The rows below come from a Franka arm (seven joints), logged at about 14 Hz.
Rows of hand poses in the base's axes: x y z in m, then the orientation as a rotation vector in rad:
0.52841, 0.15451, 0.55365, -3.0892, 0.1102, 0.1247
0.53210, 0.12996, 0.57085, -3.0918, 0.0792, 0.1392
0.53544, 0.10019, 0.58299, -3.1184, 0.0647, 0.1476
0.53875, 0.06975, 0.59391, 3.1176, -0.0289, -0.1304
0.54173, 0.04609, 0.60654, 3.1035, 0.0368, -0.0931
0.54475, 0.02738, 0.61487, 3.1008, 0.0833, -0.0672
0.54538, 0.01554, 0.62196, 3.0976, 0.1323, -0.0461
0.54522, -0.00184, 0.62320, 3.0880, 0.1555, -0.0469
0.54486, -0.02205, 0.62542, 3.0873, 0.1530, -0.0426
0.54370, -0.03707, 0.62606, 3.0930, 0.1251, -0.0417
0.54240, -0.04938, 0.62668, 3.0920, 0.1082, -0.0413
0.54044, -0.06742, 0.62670, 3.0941, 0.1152, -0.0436
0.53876, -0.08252, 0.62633, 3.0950, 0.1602, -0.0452
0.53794, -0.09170, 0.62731, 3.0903, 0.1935, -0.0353
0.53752, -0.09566, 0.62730, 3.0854, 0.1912, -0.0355
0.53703, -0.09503, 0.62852, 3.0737, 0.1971, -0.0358
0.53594, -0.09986, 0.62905, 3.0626, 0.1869, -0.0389
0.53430, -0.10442, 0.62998, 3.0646, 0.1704, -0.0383
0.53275, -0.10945, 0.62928, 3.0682, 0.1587, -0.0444
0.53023, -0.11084, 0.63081, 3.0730, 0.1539, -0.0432
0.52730, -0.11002, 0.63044, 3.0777, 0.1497, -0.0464
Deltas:
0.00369, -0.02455, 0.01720, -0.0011, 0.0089, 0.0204
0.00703, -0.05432, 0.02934, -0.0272, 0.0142, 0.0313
0.01034, -0.08476, 0.04026, -0.0667, 0.0041, 0.0555
0.01332, -0.10842, 0.05289, -0.0813, -0.0200, 0.0978
0.01634, -0.12713, 0.06122, -0.0831, -0.0372, 0.1275
0.01697, -0.13897, 0.06831, -0.0842, -0.0515, 0.1589
0.01681, -0.15635, 0.06955, -0.0921, -0.0509, 0.1745
0.01645, -0.17656, 0.07177, -0.0931, -0.0536, 0.1729
0.01529, -0.19158, 0.07241, -0.0895, -0.0540, 0.1545
0.01399, -0.20389, 0.07303, -0.0916, -0.0539, 0.1437
0.01203, -0.22193, 0.07305, -0.0889, -0.0527, 0.1481
0.01035, -0.23703, 0.07268, -0.0848, -0.0524, 0.1770
0.00953, -0.24621, 0.07366, -0.0871, -0.0592, 0.1986
0.00911, -0.25017, 0.07365, -0.0922, -0.0588, 0.1975
0.00862, -0.24954, 0.07487, -0.1033, -0.0582, 0.2022
0.00753, -0.25437, 0.07540, -0.1151, -0.0555, 0.1966
0.00589, -0.25893, 0.07633, -0.1146, -0.0557, 0.1857
0.00434, -0.26396, 0.07563, -0.1117, -0.0517, 0.1780
0.00182, -0.26535, 0.07716, -0.1073, -0.0526, 0.1745
-0.00111, -0.26453, 0.07679, -0.1028, -0.0507, 0.1715

